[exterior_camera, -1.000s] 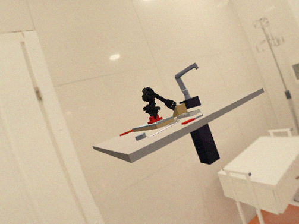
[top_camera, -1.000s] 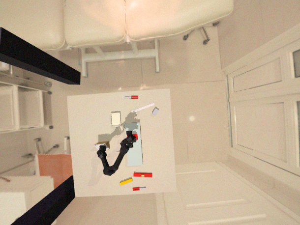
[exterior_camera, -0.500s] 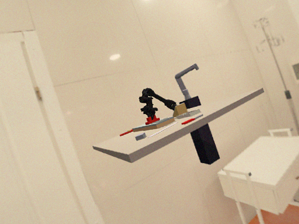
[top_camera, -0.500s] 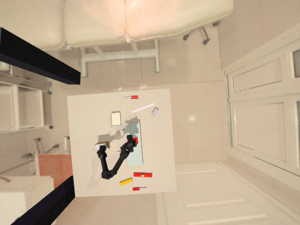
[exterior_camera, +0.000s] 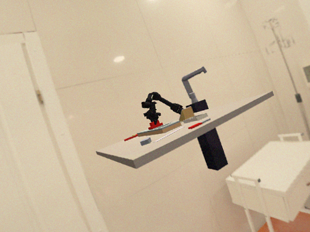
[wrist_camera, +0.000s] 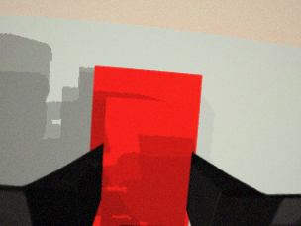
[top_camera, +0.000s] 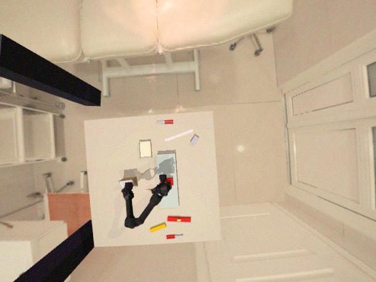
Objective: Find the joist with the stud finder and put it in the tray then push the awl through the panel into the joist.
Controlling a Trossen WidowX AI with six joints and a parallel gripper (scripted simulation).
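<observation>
Now: the cream tray 290 mm to the left of my gripper tip, 240 mm behind it and 50 mm below it. From my gripper tip the other things lie so: stud finder: 20 mm behind, 20 mm above; then awl: 180 mm behind, 110 mm to the right, 60 mm below; then red level: 390 mm to the right, 120 mm ahead, 50 mm below.
</observation>
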